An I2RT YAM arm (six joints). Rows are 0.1 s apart.
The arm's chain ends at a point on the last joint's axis. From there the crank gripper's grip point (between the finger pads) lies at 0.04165 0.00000 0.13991 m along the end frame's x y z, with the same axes.
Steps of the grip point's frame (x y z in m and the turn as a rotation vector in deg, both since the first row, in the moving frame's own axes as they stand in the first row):
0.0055 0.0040 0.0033 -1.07 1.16 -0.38
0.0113 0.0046 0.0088 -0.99 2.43 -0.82
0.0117 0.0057 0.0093 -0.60 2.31 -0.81
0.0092 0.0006 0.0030 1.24 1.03 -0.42
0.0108 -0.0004 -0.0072 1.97 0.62 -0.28
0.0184 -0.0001 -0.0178 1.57 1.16 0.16
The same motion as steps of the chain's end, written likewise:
0.0027 0.0017 0.0042 -1.07 1.16 -0.38
0.0054 0.0028 0.0107 -0.99 2.43 -0.82
0.0061 0.0049 0.0111 -0.60 2.31 -0.81
0.0067 0.0039 0.0038 1.24 1.03 -0.42
0.0093 0.0046 -0.0067 1.97 0.62 -0.28
0.0156 0.0036 -0.0169 1.57 1.16 0.16

